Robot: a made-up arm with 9 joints. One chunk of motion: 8 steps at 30 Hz.
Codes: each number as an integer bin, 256 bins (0 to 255) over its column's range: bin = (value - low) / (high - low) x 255, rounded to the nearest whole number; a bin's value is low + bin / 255 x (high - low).
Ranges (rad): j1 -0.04..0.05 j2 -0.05..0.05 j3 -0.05..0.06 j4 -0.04..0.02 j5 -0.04..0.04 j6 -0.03..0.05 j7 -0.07..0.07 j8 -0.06..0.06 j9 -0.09..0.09
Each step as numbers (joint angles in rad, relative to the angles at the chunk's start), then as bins.
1 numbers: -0.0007 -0.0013 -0.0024 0.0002 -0.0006 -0.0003 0.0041 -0.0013 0.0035
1 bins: 111 124 110 171 126 95 135 125 132
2 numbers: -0.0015 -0.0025 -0.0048 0.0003 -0.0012 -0.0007 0.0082 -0.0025 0.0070
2 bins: 109 121 105 171 124 93 142 122 137
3 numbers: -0.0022 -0.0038 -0.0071 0.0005 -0.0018 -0.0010 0.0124 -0.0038 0.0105
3 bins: 107 118 99 172 122 92 150 119 142
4 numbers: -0.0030 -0.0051 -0.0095 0.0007 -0.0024 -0.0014 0.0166 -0.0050 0.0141
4 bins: 105 114 94 173 120 91 158 117 147
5 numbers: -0.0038 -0.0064 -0.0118 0.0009 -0.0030 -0.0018 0.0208 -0.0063 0.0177
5 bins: 103 111 89 174 118 90 165 114 153
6 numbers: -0.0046 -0.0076 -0.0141 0.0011 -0.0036 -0.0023 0.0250 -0.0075 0.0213
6 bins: 100 108 83 175 116 88 173 112 158
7 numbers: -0.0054 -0.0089 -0.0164 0.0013 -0.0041 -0.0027 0.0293 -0.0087 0.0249
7 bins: 98 105 78 176 114 87 181 109 163
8 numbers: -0.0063 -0.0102 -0.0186 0.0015 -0.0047 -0.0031 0.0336 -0.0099 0.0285
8 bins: 95 101 73 176 113 86 189 106 168
